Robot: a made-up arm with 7 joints. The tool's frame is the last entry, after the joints. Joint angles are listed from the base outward. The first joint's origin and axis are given. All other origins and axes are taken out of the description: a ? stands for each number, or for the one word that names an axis. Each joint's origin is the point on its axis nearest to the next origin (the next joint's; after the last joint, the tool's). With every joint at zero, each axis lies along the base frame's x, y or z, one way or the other. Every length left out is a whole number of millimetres.
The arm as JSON. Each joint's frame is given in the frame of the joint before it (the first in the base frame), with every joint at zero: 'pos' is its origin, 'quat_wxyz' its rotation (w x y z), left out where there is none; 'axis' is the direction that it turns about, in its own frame. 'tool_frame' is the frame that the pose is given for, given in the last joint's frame.
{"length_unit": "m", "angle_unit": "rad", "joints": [
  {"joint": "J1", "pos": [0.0, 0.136, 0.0], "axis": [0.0, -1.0, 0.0]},
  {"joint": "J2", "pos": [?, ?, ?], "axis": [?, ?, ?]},
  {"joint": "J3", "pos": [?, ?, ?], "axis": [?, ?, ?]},
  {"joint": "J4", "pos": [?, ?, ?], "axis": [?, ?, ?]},
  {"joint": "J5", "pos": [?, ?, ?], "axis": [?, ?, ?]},
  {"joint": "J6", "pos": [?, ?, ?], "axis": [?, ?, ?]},
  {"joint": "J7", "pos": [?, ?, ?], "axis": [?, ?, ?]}
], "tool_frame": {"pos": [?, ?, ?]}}
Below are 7 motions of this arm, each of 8 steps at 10 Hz.
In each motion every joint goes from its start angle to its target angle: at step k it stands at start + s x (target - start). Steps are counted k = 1, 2, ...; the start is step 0. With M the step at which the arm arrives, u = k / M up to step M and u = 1 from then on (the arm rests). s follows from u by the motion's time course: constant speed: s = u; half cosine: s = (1 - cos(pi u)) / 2; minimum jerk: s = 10 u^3 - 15 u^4 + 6 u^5.
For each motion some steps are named. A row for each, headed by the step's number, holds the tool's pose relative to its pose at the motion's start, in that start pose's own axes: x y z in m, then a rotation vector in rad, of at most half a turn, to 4 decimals.
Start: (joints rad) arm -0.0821 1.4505 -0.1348 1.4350 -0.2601 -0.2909 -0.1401
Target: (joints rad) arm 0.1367 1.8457 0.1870 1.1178 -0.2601 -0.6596 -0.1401
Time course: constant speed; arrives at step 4
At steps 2, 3, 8:
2: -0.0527 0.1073 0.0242 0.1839 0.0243 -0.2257
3: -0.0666 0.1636 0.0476 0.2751 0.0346 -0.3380
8: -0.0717 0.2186 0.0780 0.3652 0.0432 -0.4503

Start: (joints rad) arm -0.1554 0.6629 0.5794 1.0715 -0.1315 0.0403 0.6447
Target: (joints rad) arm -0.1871 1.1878 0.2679 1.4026 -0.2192 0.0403 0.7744
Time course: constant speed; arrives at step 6
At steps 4, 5, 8:
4: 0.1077 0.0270 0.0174 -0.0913 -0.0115 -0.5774
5: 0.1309 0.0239 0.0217 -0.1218 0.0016 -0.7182
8: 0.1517 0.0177 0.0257 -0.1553 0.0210 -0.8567

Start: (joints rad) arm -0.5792 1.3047 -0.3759 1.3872 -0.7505 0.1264 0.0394
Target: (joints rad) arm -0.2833 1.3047 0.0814 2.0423 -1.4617 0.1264 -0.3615
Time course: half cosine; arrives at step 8
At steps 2, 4, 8:
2: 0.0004 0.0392 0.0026 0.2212 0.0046 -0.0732
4: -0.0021 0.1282 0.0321 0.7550 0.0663 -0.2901
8: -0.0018 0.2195 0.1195 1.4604 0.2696 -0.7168

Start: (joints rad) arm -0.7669 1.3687 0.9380 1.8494 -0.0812 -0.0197 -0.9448
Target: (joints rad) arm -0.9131 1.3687 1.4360 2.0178 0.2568 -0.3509 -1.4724
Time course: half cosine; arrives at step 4
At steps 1, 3, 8:
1: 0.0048 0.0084 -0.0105 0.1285 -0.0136 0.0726
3: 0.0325 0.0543 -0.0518 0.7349 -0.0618 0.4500
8: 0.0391 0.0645 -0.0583 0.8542 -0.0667 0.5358

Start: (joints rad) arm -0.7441 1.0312 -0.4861 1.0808 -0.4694 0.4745 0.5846
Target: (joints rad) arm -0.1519 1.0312 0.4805 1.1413 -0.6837 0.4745 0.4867
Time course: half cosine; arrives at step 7
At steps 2, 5, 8:
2: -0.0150 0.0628 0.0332 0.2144 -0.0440 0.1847
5: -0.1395 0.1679 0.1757 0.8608 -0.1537 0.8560
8: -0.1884 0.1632 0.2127 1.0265 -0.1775 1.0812

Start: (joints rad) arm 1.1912 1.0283 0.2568 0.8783 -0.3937 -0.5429 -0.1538
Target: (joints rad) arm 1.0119 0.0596 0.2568 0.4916 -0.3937 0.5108 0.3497
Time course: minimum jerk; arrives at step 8
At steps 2, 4, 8:
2: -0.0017 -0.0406 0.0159 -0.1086 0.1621 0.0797
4: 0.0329 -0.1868 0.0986 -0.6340 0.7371 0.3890
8: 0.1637 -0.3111 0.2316 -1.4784 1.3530 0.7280

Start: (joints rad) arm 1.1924 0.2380 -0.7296 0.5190 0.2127 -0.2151 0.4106
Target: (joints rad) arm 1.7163 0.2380 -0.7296 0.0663 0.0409 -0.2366 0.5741
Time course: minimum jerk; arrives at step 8
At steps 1, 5, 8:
1: 0.0011 0.0024 0.0002 0.0023 0.0016 -0.0046
5: 0.0566 0.1012 0.0259 0.1134 0.0783 -0.1629
8: 0.0809 0.1335 0.0450 0.1590 0.1082 -0.1992

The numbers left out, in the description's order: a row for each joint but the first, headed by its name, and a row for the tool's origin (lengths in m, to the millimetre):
J2: xyz 0.0 0.0 0.0, axis 1.0 0.0 0.0
J3: xyz 0.0 0.0 -0.189, axis 0.0 0.0 1.0
J4: xyz 0.0 0.0 0.0, axis 0.0 -1.0 0.0
J5: xyz 0.0 0.0 -0.254, axis 0.0 0.0 1.0
J6: xyz 0.0 0.0 0.0, axis 0.0 1.0 0.0
J7: xyz 0.0 0.0 0.0, axis -1.0 0.0 0.0
tool: xyz 0.0 0.0 0.0

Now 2 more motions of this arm.
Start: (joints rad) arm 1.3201 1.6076 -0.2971 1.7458 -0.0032 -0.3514 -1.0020
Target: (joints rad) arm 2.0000 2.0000 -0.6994 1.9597 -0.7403 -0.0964 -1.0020
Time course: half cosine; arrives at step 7
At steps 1, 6, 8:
1: 0.0015 0.0040 -0.0046 -0.0095 -0.0427 -0.0387
6: 0.0282 0.0921 -0.0430 -0.0920 -0.6546 -0.8618
8: 0.0296 0.0973 -0.0428 -0.0938 -0.6785 -0.9100

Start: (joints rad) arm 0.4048 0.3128 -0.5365 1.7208 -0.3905 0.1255 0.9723
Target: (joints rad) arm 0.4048 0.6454 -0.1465 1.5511 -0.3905 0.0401 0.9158
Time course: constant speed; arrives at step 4
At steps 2, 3, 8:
2: -0.0586 0.0199 0.0561 0.1502 0.2270 0.0465
3: -0.0811 0.0283 0.0912 0.2308 0.3366 0.0595
8: -0.0982 0.0355 0.1299 0.3149 0.4427 0.0657

